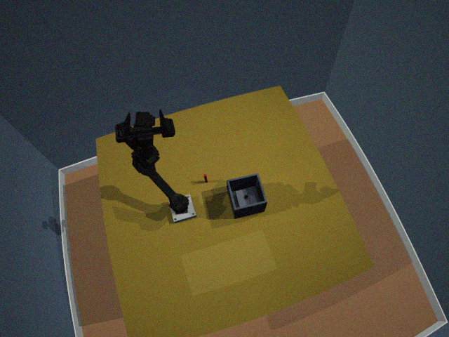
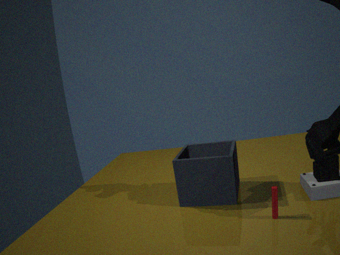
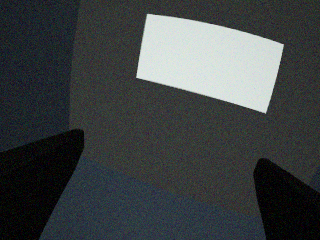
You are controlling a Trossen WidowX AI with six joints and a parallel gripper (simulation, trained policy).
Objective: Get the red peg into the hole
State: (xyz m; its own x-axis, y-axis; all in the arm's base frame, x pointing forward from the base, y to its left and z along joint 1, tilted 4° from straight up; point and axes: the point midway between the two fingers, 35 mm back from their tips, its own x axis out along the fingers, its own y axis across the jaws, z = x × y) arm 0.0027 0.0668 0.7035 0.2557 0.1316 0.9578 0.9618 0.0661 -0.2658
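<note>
Right now the red peg is 730 mm below my gripper tip, 130 mm ahead of it and 110 mm to the left of it. Also, from my gripper tip: grey plate (730 mm below, 310 mm ahead, 40 mm to the right).
</note>
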